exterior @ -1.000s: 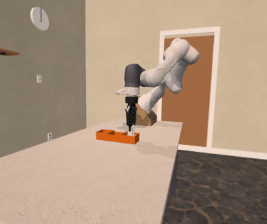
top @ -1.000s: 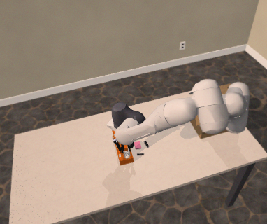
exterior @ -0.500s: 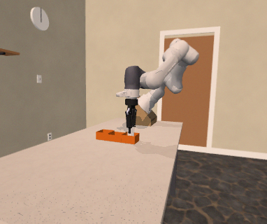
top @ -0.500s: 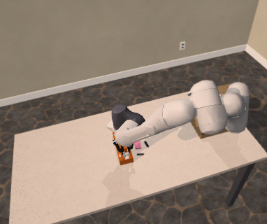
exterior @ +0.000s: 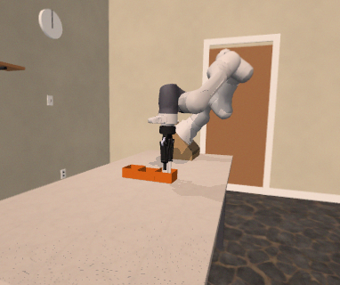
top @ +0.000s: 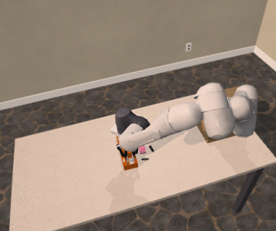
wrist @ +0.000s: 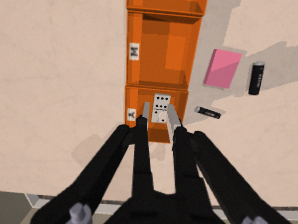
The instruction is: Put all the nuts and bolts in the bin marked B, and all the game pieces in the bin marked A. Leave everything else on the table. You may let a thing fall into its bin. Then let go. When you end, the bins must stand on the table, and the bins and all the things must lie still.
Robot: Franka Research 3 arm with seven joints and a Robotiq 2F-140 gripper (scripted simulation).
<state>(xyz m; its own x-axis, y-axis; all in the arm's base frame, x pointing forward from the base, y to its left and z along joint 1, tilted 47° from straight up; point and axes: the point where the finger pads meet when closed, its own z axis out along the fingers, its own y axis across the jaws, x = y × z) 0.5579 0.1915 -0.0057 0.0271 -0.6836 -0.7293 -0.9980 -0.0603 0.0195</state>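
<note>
The white card lies 4 cm below my hand. Round my hand: pink square: 9 cm behind, 7 cm to the right, 5 cm below; then orange bin: 8 cm to the right, 3 cm below, 1 cm ahead; then black bar: 14 cm behind, 7 cm to the right, 4 cm below.
</note>
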